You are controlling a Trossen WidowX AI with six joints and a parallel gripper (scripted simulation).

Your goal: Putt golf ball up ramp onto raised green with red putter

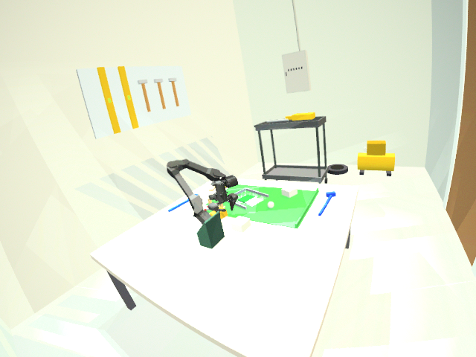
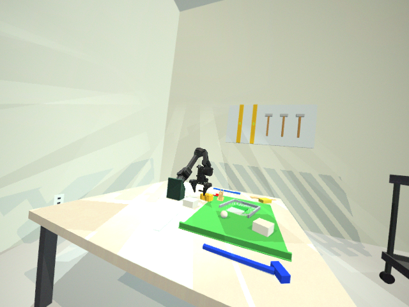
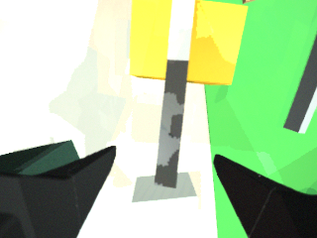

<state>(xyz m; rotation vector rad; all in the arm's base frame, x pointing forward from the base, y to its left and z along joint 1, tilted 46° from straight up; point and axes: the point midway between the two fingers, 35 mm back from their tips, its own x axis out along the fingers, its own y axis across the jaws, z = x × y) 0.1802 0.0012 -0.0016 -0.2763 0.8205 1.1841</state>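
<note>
My gripper tip is 5 cm short of the yellow block, 8 cm to the right of it and 4 cm above it. Round my gripper tip: green mat: 29 cm ahead, 9 cm to the right, 6 cm below; then white golf ball: 21 cm ahead, 21 cm to the right, 4 cm below; then blue putter: 30 cm ahead, 55 cm to the right, 5 cm below.
</note>
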